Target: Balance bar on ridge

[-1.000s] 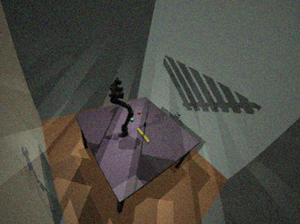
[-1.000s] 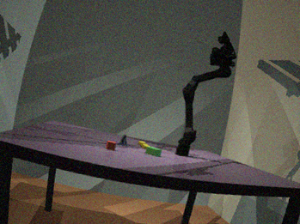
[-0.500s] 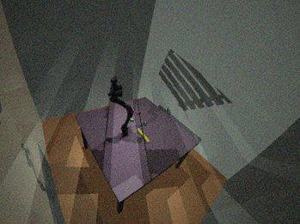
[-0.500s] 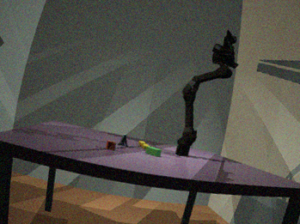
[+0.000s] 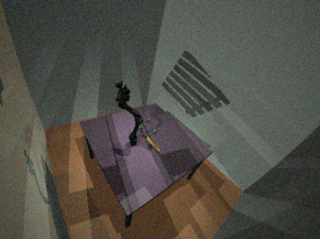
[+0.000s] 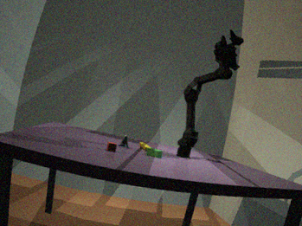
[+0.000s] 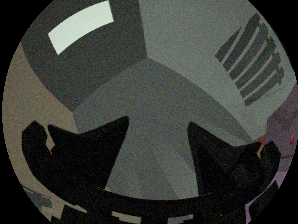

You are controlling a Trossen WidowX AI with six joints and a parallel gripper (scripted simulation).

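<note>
Now: the yellow bar 65 cm below my gripper tip, 42 cm to the right of it and 21 cm ahead of it. Also, from my gripper tip: green block: 64 cm below, 22 cm ahead, 10 cm to the right; then red block: 64 cm below, 43 cm ahead, 1 cm to the right.
</note>
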